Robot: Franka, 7 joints.
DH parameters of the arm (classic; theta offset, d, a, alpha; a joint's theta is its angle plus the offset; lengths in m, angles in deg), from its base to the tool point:
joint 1: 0 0.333 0 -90
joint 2: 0 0 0 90
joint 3: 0 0.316 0.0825 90
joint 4: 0 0 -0.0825 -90
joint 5: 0 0.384 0 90
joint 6: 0 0 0.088 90
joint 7: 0 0.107 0 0
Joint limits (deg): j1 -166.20..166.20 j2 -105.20..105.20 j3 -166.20..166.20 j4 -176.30..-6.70 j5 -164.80..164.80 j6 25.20..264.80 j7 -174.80..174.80
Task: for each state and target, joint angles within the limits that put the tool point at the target. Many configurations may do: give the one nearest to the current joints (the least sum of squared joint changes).
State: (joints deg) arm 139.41 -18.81 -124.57 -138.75 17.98 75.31 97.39
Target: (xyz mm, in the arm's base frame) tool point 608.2 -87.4 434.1
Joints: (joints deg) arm 128.40 -21.93 -134.95 -95.83 19.90 97.60 97.39
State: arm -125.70 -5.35 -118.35 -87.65 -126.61 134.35 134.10
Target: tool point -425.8 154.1 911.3
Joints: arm -100.45 36.39 -130.31 -88.92 -125.58 131.22 134.10
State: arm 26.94 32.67 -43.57 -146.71 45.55 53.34 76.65
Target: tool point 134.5 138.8 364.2
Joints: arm 44.44 -8.97 -26.01 -162.72 45.38 26.81 76.65
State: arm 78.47 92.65 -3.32 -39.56 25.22 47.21 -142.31
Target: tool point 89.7 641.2 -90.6
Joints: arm 78.76 98.78 -3.52 -28.18 28.03 80.12 -142.31
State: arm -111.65 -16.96 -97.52 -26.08 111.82 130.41 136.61
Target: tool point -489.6 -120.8 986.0
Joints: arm -102.67 11.57 -82.48 -55.75 109.41 127.34 136.61
